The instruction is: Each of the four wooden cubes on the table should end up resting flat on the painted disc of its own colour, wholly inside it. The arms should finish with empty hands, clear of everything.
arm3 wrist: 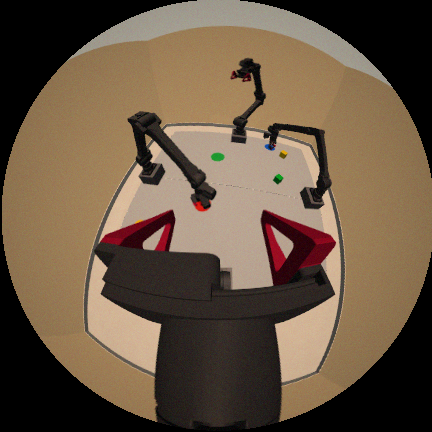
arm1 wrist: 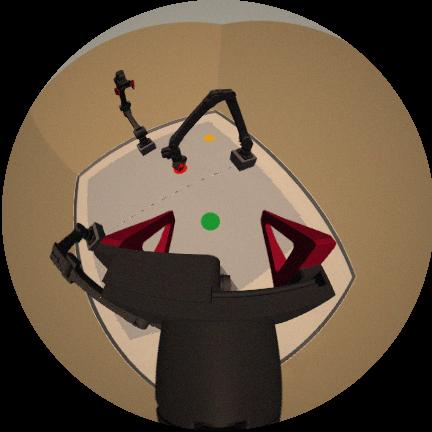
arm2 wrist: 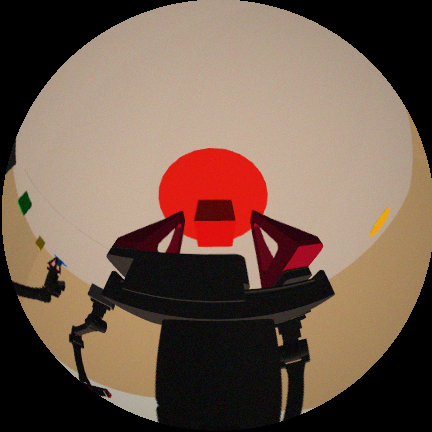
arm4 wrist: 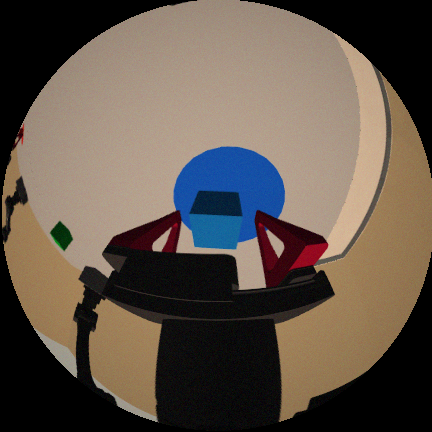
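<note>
The arm1 gripper [arm1 wrist: 218, 214] and arm3 gripper [arm3 wrist: 218, 212] are open, raised and empty. The open arm2 gripper [arm2 wrist: 217, 213] has its fingers apart around the red cube [arm2 wrist: 215, 232] on the red disc [arm2 wrist: 212, 170]. The open arm4 gripper [arm4 wrist: 218, 213] has its fingers apart around the blue cube [arm4 wrist: 216, 231] at the blue disc [arm4 wrist: 250, 165], left of its middle. The near parts of both cubes' bases are hidden. The green cube [arm3 wrist: 278, 179] [arm4 wrist: 61, 236] and yellow cube [arm3 wrist: 283, 154] [arm2 wrist: 40, 243] stand off their discs. The green disc [arm1 wrist: 210, 221] and yellow disc [arm1 wrist: 209, 138] bear no cube.
In the arm3 wrist view, arm2 [arm3 wrist: 172, 151] reaches over the red disc from the left, and arm4 [arm3 wrist: 299, 128] reaches to the blue disc from the right, near the yellow cube. Arm1 [arm3 wrist: 258, 95] stands raised at the far edge.
</note>
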